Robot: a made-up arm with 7 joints.
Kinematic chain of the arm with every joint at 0, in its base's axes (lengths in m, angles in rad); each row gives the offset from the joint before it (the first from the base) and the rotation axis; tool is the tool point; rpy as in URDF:
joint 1: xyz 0 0 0.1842 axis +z
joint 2: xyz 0 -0.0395 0.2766 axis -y
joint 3: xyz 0 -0.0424 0.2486 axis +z
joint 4: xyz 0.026 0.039 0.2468 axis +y
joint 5: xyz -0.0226 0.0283 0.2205 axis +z
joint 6: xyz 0 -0.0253 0.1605 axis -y
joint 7: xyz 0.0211 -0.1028 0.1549 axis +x
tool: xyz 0 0 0 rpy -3.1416 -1.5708 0
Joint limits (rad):
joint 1: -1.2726..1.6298
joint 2: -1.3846..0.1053
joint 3: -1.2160..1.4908
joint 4: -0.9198..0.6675
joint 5: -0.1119..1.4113
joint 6: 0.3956..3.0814
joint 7: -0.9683..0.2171
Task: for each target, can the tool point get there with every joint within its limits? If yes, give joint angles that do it. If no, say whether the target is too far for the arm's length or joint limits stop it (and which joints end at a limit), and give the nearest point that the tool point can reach.
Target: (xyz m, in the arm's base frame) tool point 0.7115 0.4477 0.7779
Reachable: yes | joints 0.8528 -1.2448 -0.9389 0.3980 0.6382 1.7752 0.0257
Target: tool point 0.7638 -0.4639 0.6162
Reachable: yes | joints -0.3705 -1.2469 0.3989 0.4271 0.4952 1.7038 -0.6691
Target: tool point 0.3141 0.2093 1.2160
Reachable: yes | joints 1.2661 -0.4458 0.3144 -0.4088 0.9998 1.9770 -0.2004
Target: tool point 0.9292 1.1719 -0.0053
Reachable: no: too far | nearest point 0.6066 0.7650 0.2725 | short by 0.589 m
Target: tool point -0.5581 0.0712 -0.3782
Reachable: no: joint limits stop it (at a limit: joint 1, joint 2, joint 4, joint 5, joint 6) | nearest point -0.1031 0.6336 0.3816 | short by 1.049 m
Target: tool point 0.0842 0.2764 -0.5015
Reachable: no: joint limits stop it (at a limit: joint 2, joint 4, joint 5, joint 6) | nearest point 0.1898 0.6231 0.3335 | short by 0.910 m
